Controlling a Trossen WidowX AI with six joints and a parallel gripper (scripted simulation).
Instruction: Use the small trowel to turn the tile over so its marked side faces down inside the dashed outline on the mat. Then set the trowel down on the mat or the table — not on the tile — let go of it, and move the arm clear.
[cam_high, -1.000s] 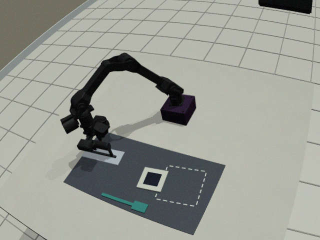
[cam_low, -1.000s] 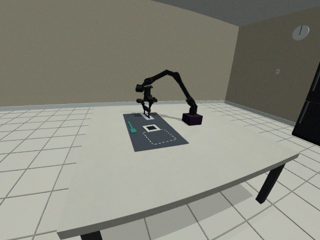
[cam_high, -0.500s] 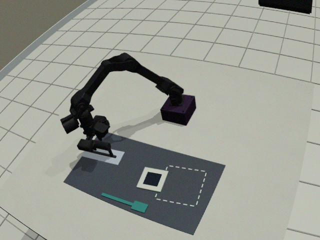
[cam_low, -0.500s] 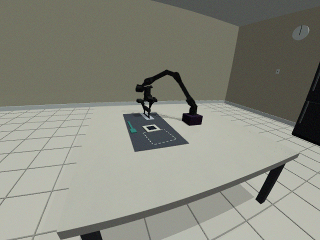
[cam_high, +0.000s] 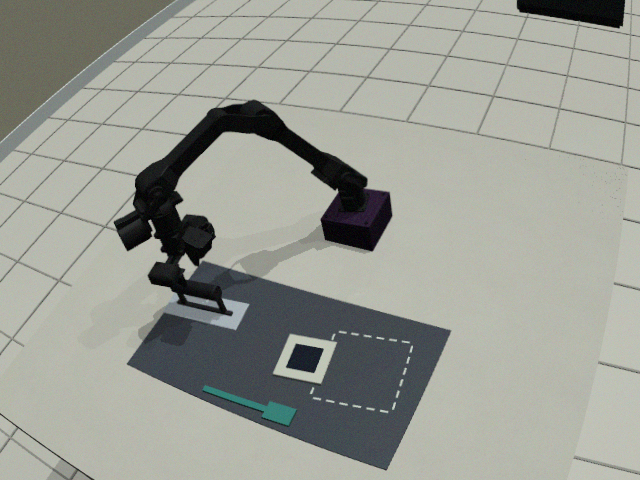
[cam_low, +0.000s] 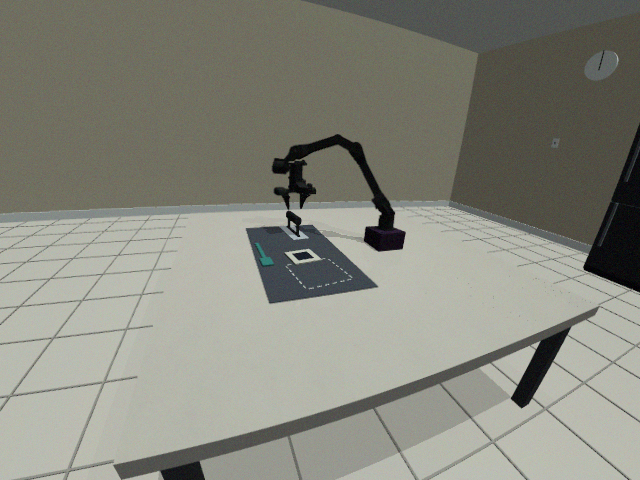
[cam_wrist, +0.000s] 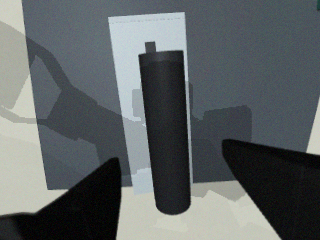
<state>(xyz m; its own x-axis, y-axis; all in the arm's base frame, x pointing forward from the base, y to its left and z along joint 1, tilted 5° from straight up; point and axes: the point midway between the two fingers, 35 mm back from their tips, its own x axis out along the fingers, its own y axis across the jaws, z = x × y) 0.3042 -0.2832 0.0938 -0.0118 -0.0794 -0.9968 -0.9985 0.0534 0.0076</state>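
The dark mat lies 90 mm ahead of my gripper tip, 210 mm to the left of it and 130 mm below it. Round my gripper tip: tile: 100 mm ahead, 270 mm to the left, 110 mm below; teal trowel: 230 mm ahead, 210 mm to the left, 110 mm below.
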